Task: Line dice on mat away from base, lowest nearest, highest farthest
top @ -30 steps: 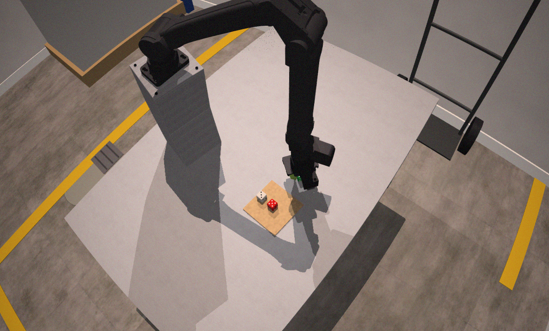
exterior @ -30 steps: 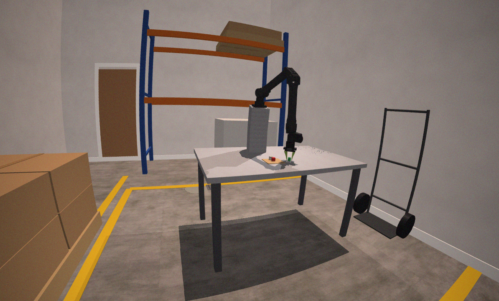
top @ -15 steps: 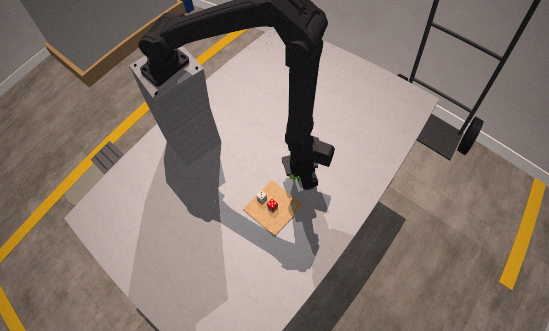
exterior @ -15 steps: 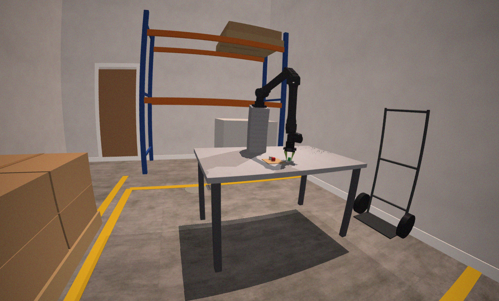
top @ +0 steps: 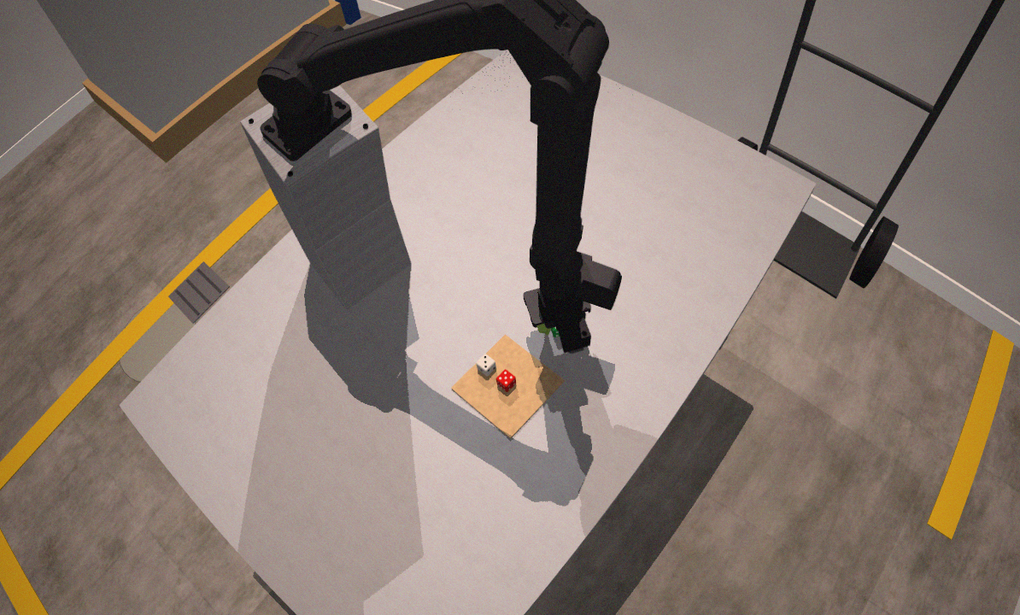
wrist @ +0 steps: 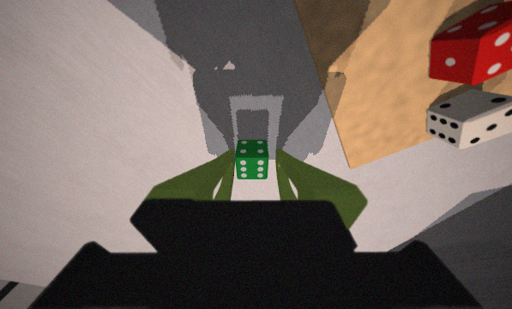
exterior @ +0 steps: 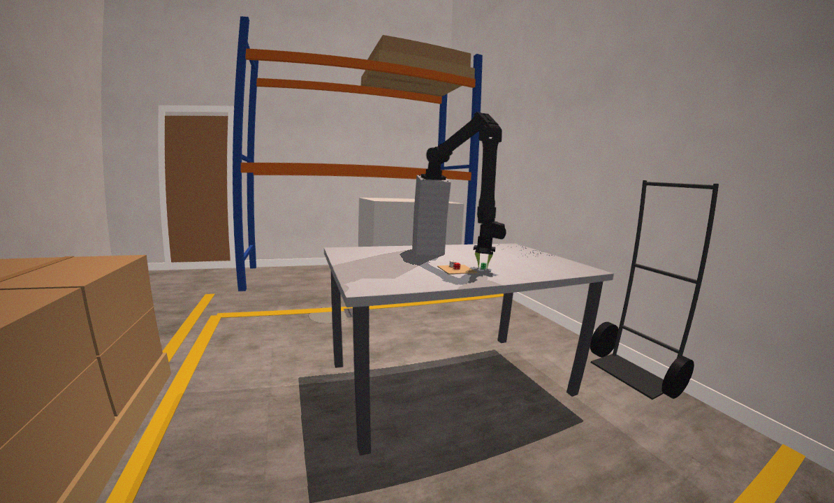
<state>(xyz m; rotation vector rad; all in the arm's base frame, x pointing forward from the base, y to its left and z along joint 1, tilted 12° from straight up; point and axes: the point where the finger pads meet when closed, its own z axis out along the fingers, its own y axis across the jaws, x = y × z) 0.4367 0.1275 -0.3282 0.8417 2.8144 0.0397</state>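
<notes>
Right now my hand is right at the green die. Round my hand: red die 140 mm to the right; then tan mat 140 mm to the right, 10 mm below; then white die 140 mm to the right, 50 mm behind.
</notes>
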